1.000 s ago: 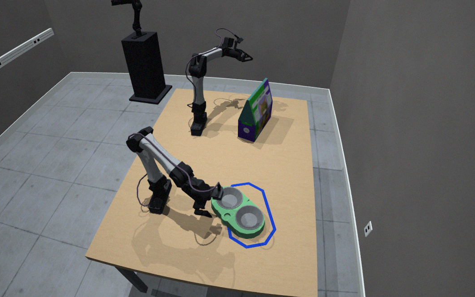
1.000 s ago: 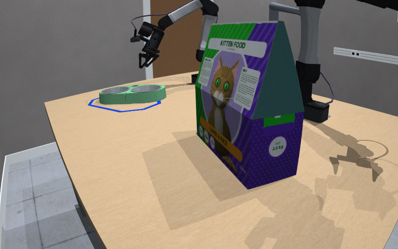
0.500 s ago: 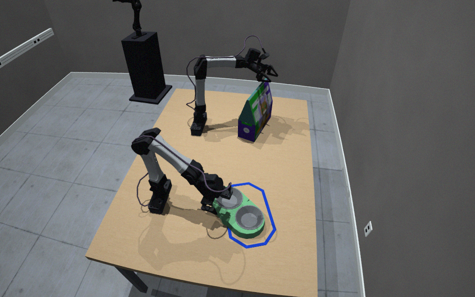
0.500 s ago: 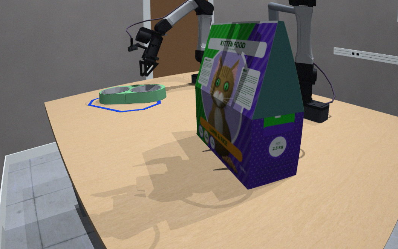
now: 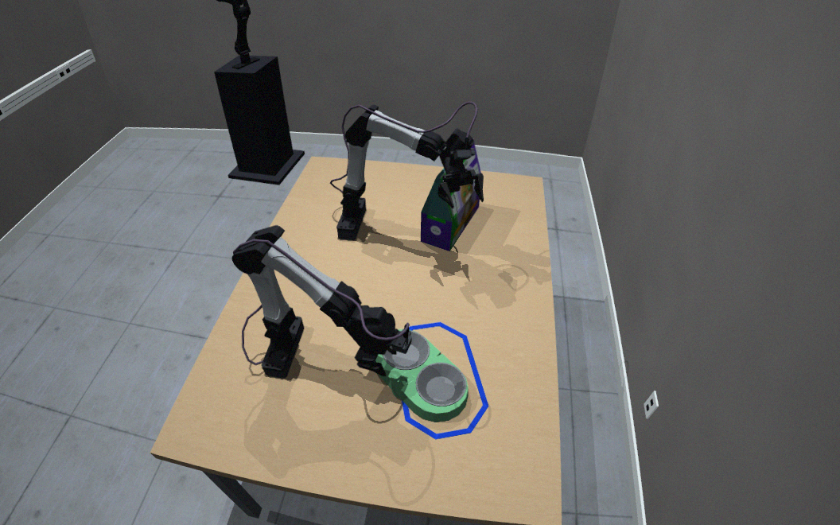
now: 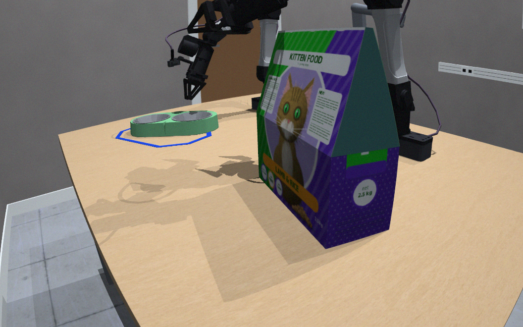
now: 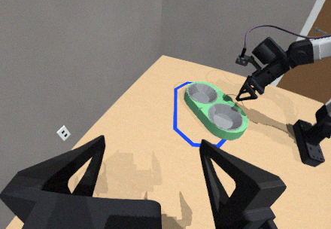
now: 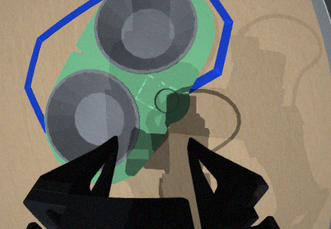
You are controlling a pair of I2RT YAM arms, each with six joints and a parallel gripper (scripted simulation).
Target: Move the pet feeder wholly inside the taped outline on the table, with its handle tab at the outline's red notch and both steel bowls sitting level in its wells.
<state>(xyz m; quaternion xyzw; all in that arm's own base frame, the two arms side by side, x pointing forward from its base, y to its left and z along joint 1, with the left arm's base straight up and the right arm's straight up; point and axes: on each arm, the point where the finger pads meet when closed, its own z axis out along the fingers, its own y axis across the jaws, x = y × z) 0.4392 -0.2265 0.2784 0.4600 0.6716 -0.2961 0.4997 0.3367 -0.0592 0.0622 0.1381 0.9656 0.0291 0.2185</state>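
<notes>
Now: right hand 80 mm short of the green pet feeder, 30 mm to the right of it and 90 mm above it. Also, from my right hand: kitten food box: 40 mm ahead, 740 mm to the left, 50 mm above; then blue taped outline: 130 mm ahead, 50 mm to the left, 100 mm below.
</notes>
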